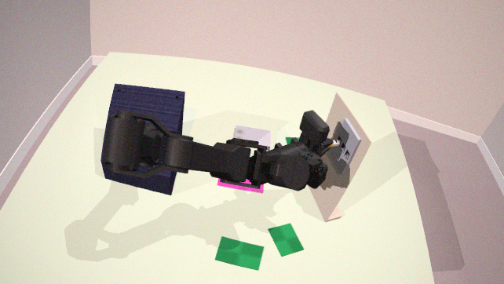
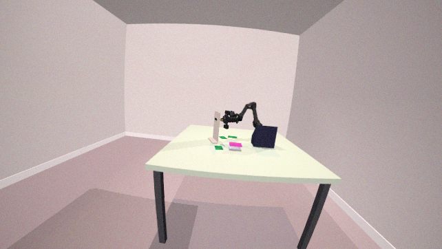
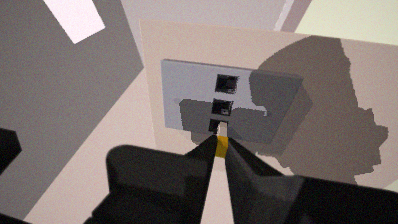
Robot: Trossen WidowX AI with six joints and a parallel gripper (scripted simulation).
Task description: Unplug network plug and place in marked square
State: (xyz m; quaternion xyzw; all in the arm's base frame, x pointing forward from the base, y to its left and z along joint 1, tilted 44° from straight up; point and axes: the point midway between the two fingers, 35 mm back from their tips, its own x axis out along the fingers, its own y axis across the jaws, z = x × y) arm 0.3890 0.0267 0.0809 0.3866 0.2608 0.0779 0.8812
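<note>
The magenta square is 22 cm below my gripper tip, 17 cm behind it and 8 cm to the left of it. The rest, counted from my gripper tip: network plug right at my gripper tip; then upright panel 8 cm below, 4 cm ahead.
</note>
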